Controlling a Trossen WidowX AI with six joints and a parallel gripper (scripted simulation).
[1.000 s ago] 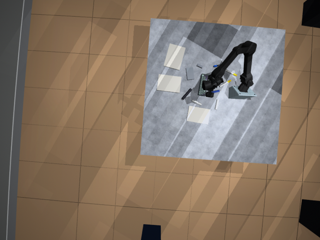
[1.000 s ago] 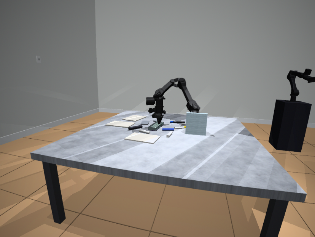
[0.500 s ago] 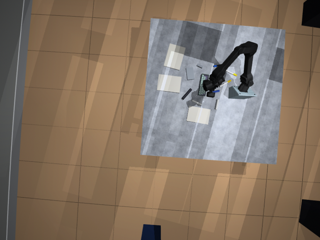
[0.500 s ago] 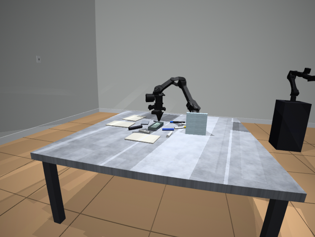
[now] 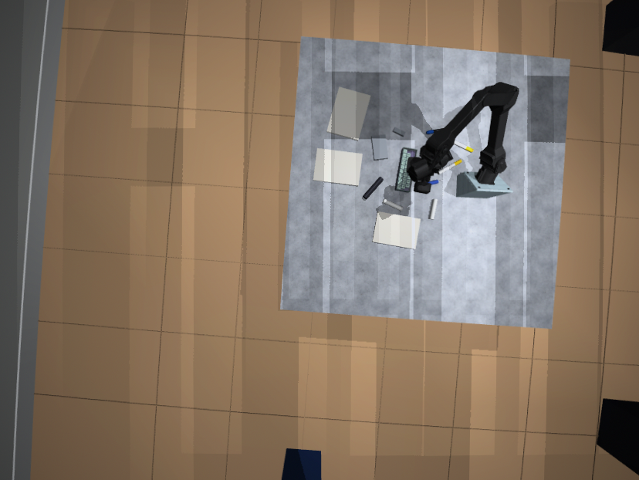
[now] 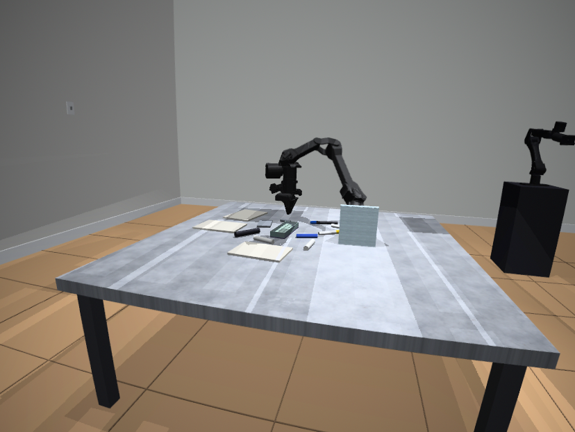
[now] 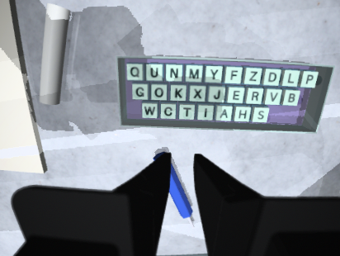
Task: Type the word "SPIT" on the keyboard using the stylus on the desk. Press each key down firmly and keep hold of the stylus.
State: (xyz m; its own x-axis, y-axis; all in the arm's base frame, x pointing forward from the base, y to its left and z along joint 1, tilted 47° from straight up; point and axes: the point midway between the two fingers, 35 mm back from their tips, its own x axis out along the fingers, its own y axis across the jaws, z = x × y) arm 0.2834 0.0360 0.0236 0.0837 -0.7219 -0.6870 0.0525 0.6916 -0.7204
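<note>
Now: the blue stylus 120 mm behind my gripper tip and 90 mm below it. The rest, counted from my gripper tip: grey slab (160 mm ahead, 140 mm to the right, 90 mm below).
</note>
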